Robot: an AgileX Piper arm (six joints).
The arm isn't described. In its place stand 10 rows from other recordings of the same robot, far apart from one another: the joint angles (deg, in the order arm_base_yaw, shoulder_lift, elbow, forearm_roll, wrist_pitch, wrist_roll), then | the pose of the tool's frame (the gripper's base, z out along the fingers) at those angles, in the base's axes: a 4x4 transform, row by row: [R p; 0 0 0 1], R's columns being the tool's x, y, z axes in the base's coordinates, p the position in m.
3.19, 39.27, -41.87, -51.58, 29.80, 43.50 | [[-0.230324 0.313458 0.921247 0.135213], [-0.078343 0.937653 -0.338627 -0.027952], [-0.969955 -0.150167 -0.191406 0.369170], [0 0 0 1]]
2.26, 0.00, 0.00, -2.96, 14.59, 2.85 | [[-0.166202 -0.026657 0.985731 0.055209], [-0.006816 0.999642 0.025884 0.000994], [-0.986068 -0.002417 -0.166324 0.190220], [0 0 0 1]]
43.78, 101.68, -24.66, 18.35, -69.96, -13.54 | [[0.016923 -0.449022 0.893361 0.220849], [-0.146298 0.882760 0.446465 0.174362], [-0.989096 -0.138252 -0.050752 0.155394], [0 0 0 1]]
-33.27, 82.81, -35.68, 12.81, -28.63, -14.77 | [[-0.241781 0.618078 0.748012 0.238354], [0.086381 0.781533 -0.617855 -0.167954], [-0.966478 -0.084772 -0.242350 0.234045], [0 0 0 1]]
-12.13, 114.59, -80.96, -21.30, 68.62, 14.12 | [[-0.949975 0.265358 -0.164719 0.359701], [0.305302 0.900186 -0.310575 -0.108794], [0.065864 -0.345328 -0.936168 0.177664], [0 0 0 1]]
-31.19, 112.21, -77.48, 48.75, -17.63, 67.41 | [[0.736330 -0.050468 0.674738 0.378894], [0.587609 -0.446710 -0.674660 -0.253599], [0.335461 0.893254 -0.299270 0.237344], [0 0 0 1]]
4.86, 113.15, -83.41, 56.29, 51.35, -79.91 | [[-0.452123 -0.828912 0.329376 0.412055], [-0.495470 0.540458 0.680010 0.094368], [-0.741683 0.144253 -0.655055 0.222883], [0 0 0 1]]
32.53, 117.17, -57.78, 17.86, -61.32, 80.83 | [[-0.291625 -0.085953 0.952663 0.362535], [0.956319 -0.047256 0.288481 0.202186], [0.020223 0.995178 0.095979 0.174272], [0 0 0 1]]
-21.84, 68.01, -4.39, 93.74, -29.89, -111.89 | [[-0.937760 0.277919 0.208248 0.092640], [0.093557 0.779649 -0.619188 -0.085879], [-0.334445 -0.561167 -0.757125 0.127783], [0 0 0 1]]
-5.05, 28.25, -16.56, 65.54, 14.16, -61.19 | [[-0.226197 -0.116338 0.967109 0.109041], [0.082753 0.986958 0.138081 0.010707], [-0.970560 0.111265 -0.213619 0.263851], [0 0 0 1]]
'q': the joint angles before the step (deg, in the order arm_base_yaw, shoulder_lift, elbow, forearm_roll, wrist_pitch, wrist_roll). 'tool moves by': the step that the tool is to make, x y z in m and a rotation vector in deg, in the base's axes. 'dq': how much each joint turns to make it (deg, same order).
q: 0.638 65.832 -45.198 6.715 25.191 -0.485
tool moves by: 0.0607 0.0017 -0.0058 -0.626 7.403 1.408
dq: 0.008 14.467 -12.427 0.105 5.472 -1.161
